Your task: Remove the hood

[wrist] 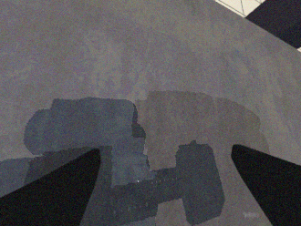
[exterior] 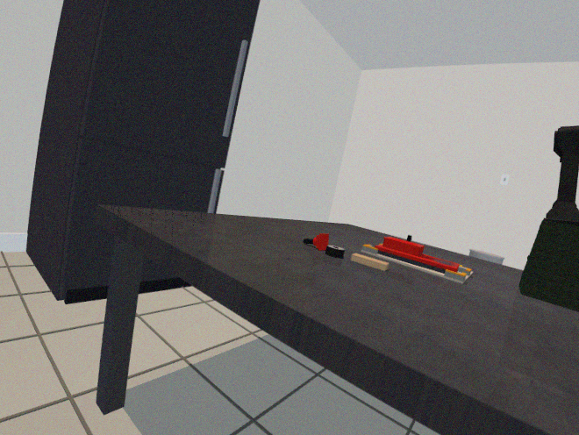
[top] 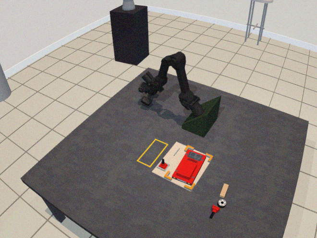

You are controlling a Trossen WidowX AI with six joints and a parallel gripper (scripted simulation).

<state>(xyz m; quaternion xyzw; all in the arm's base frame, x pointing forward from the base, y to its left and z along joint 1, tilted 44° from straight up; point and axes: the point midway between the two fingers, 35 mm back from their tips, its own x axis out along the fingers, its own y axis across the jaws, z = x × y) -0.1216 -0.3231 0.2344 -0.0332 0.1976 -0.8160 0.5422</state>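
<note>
Now: the hood 47 cm ahead of my gripper tip, 48 cm to the left of it and 2 cm above it. The rest, counted from my gripper tip: grey wheel (57 cm ahead, 70 cm to the left, 2 cm below); wooden block (50 cm ahead, 69 cm to the left, 2 cm below).
</note>
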